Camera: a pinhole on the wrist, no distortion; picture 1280 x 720 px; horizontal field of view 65.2 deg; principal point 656.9 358.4 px. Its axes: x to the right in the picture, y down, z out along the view. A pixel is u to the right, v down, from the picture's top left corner.
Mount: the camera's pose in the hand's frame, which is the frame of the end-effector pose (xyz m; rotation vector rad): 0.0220 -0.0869 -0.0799 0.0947 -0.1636 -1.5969
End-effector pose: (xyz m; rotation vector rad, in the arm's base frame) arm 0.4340 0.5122 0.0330 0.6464 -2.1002 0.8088
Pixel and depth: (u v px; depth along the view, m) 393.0 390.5 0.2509
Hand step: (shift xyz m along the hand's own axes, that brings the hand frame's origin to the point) -0.0086 -0.0095 0.1660
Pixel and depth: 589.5 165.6 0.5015
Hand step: -0.1536 -0.0276 0.3972
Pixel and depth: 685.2 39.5 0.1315
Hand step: -0.0408 -0.0835 0.0430
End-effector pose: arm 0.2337 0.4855 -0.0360 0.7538 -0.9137 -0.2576
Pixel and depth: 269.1 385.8 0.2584
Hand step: -0.0096 0.0248 0.1718
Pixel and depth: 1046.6 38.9 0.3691
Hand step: -0.1590 -0.2103 0.2705
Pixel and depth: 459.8 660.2 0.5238
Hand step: 0.0962 0.0360 0.4580
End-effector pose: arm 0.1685 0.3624 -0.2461 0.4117 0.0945 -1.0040
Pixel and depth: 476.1 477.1 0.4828
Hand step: 0.0030 0.0209 0.4018
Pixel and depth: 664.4 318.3 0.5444
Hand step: -0.0880 -0.0654 0.4533
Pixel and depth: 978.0 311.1 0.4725
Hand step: -0.0818 -0.2160 0.3884
